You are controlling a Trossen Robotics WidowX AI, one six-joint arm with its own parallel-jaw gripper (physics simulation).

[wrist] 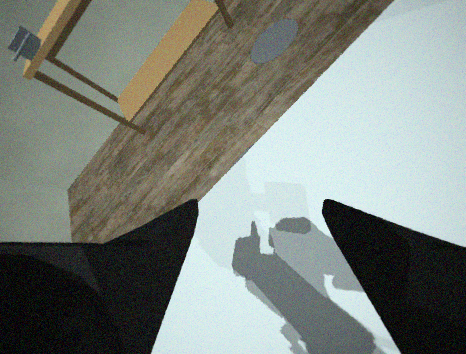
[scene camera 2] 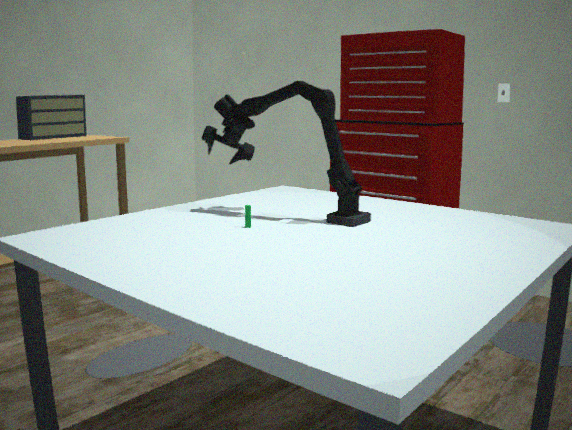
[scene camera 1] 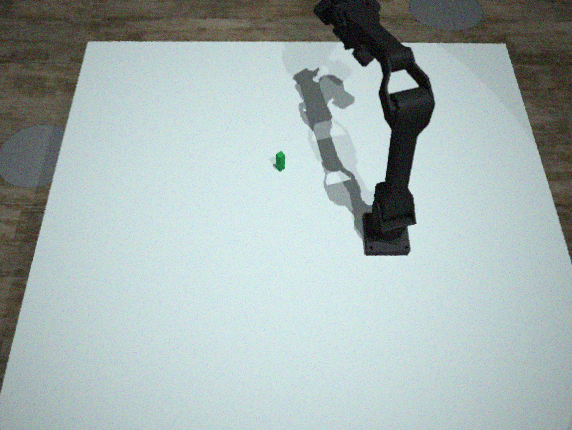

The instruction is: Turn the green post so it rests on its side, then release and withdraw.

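Note:
The green post (scene camera 1: 280,161) (scene camera 2: 248,216) stands upright on the white table (scene camera 1: 200,300) (scene camera 2: 350,280), to the left of the arm's base in both scene views. It does not show in the wrist view. My gripper (scene camera 2: 220,156) (wrist: 259,205) is open and empty, high above the table and well above the post's height. In the wrist view its two black fingers stand wide apart, with table and shadow seen between them. In scene camera 1 the arm's far end is at the top edge, and the fingertips cannot be made out.
The arm's base (scene camera 1: 386,245) (scene camera 2: 348,218) stands on the table. The arm's shadow falls between the base and the table's far edge. A red drawer cabinet (scene camera 2: 390,80) stands behind the table. A wooden bench (scene camera 2: 107,140) (wrist: 165,60) with a small drawer box (scene camera 2: 57,117) stands beyond.

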